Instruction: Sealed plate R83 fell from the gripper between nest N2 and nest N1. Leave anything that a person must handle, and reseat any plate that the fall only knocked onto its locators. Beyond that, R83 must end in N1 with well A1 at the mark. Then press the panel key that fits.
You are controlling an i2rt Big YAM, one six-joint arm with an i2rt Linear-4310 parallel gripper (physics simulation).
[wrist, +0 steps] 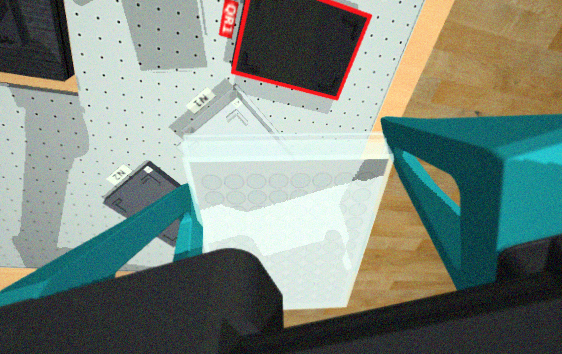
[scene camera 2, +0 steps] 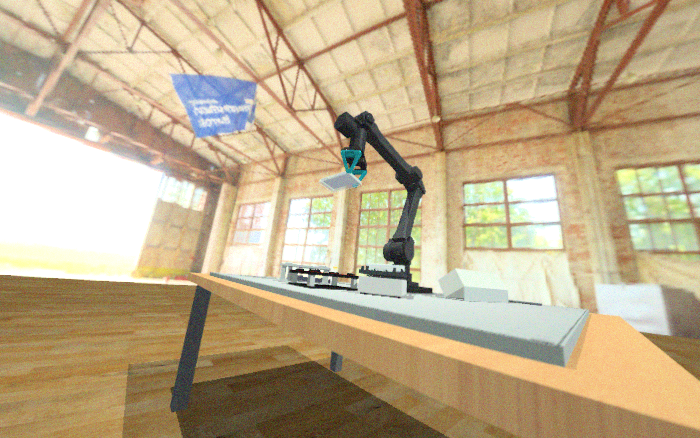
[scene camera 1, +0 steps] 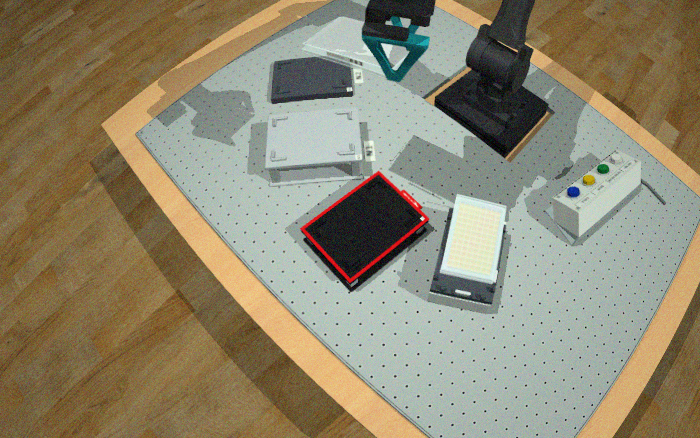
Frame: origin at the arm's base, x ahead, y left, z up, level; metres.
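Seen in the pictures: gripper, fingertip midpoint: (wrist: 283, 164) (scene camera 2: 351, 180) (scene camera 1: 399, 58); arm's base, origin of the base link: (scene camera 1: 495, 104).
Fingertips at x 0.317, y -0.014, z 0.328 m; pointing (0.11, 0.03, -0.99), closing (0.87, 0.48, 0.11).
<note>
Offsets run from my fingertips to a thing's middle. "*": to the spot under its first point.
My gripper (scene camera 1: 394, 74) (scene camera 2: 355, 175) (wrist: 283, 164) is shut on a clear sealed plate with round wells @(0.008 m ahead, 0.047 m right, 0.002 m up) (scene camera 1: 338, 37) (scene camera 2: 340, 181) (wrist: 300, 235), held high above the table. Its R83 label and A1 corner cannot be read. Light grey nest N1 @(0.004 m ahead, 0.176 m right, 0.317 m down) (scene camera 1: 314, 136) (wrist: 220, 127) has bare corner locators and a white corner mark. Dark nest N2 @(0.135 m back, 0.323 m right, 0.338 m down) (scene camera 1: 309, 80) (wrist: 142, 195) shows bare locators; the plate and a finger partly cover it in the wrist view. The key panel @(0.272 m back, 0.293 m left, 0.307 m down) (scene camera 1: 593, 206) (scene camera 2: 474, 285) has blue @(0.207 m back, 0.250 m left, 0.285 m down) (scene camera 1: 573, 191), yellow @(0.254 m back, 0.264 m left, 0.285 m down) (scene camera 1: 589, 179), green @(0.302 m back, 0.279 m left, 0.285 m down) (scene camera 1: 602, 168) and whitish @(0.350 m back, 0.294 m left, 0.285 m down) (scene camera 1: 616, 158) keys.
Black, red-rimmed tray QR1 @(0.069 m ahead, 0.002 m right, 0.326 m down) (scene camera 1: 363, 227) (wrist: 300, 45) lies beside N1, with no plate on it. A yellowish-welled plate @(0.008 m back, 0.153 m left, 0.277 m down) (scene camera 1: 474, 240) sits on a dark-topped nest @(* 0.077 m ahead, 0.163 m left, 0.294 m down) (scene camera 1: 446, 286) between QR1 and the panel. The arm's black base (scene camera 1: 485, 121) stands behind.
</note>
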